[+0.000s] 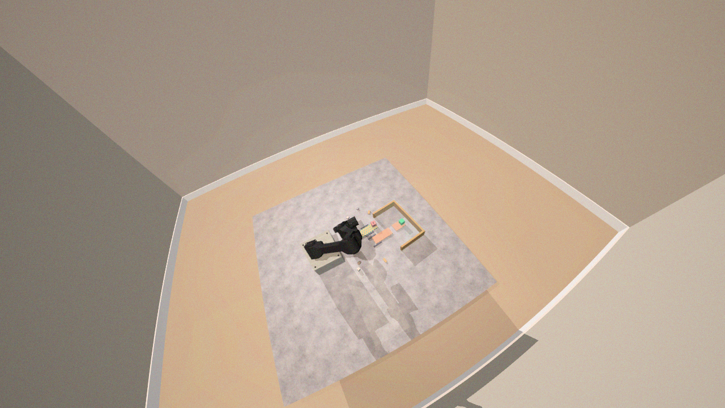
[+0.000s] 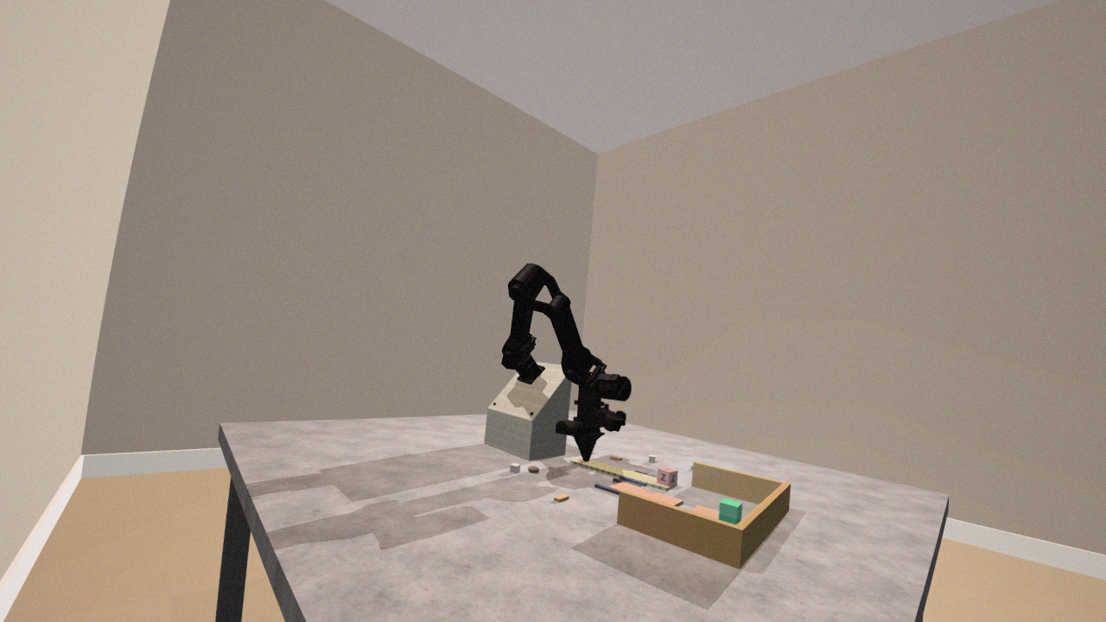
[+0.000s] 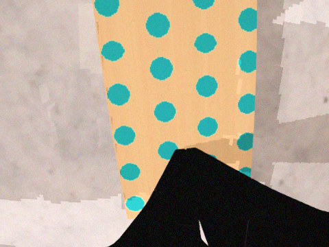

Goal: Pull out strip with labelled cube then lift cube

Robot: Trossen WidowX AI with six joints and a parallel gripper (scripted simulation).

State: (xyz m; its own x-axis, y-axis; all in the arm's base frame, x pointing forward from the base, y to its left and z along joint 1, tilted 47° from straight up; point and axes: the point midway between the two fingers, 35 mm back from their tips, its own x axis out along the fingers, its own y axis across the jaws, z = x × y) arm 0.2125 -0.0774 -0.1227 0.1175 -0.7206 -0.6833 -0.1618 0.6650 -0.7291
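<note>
Right now my gripper tip is 100 mm short of the long yellow patterned strip and 20 mm to the right of it. From my gripper tip the other things lie so: pebble 170 mm to the right, 10 mm ahead; tan chip 220 mm to the right, 160 mm ahead.
</note>
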